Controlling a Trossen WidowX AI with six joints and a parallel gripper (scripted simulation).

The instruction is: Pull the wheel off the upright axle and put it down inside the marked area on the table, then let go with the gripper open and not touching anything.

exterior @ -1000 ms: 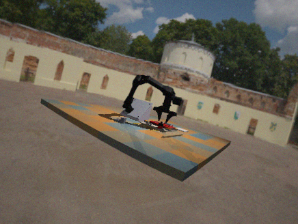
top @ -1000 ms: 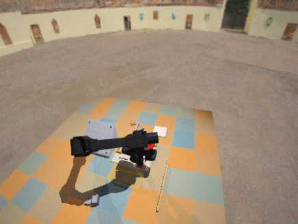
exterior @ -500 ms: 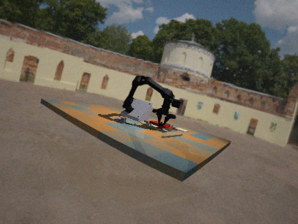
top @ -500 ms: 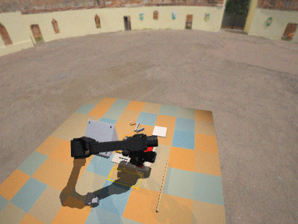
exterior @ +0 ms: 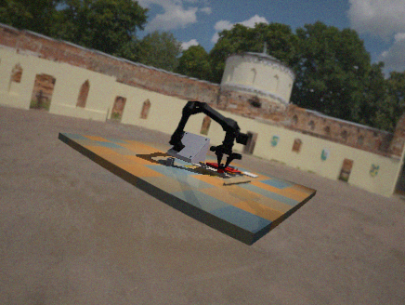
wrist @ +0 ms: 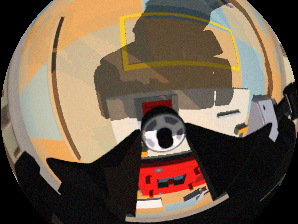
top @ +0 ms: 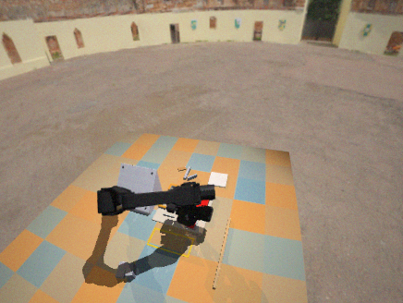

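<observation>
Right now the wheel is right at my gripper tip. Also, from my gripper tip: white tile (310 mm to the left, 40 mm below, 40 mm ahead); grey piece (280 mm to the right, 140 mm behind, 20 mm below); long thin rod (170 mm ahead, 70 mm to the right, 30 mm below).
</observation>
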